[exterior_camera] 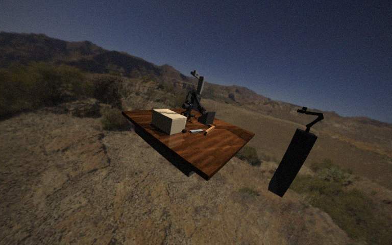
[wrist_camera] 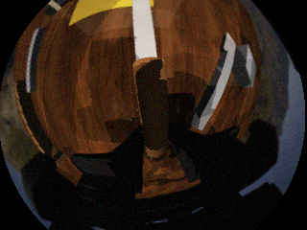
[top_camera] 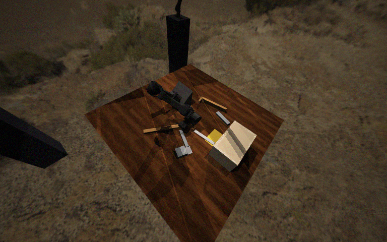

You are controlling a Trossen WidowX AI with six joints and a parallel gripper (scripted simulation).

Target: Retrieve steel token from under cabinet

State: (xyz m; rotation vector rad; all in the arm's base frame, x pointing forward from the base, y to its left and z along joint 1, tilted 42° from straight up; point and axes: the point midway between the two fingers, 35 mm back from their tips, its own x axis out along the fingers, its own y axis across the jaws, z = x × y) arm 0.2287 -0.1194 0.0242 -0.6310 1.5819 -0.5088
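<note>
Right now my gripper tip is 110 mm short of the grey scraper and 130 mm to the left of it. From my gripper tip the other things lie so: wooden stick 120 mm behind, 170 mm to the right; then grey block 130 mm ahead, 210 mm to the right, 10 mm above; then grey bar 170 mm ahead, 300 mm to the left.
</note>
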